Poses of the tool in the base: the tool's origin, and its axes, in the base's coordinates. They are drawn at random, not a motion.
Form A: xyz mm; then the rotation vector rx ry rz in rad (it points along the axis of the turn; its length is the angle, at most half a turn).
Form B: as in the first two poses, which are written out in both.
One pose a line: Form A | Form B
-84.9 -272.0 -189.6 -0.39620 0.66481 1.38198 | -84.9 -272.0 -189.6 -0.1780 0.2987 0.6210 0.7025
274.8 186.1 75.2 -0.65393 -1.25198 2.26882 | 274.8 186.1 75.2 -0.2380 -0.4556 0.8257 0.2324
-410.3 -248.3 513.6 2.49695 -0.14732 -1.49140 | -410.3 -248.3 513.6 0.8518 -0.0503 -0.5088 0.1145
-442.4 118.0 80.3 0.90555 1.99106 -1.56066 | -442.4 118.0 80.3 0.3283 0.7219 -0.5659 0.2253
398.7 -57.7 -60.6 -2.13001 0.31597 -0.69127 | 398.7 -57.7 -60.6 -0.8521 0.1264 -0.2765 0.4260
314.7 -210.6 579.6 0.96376 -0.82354 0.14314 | 314.7 -210.6 579.6 0.4499 -0.3844 0.0668 0.8034
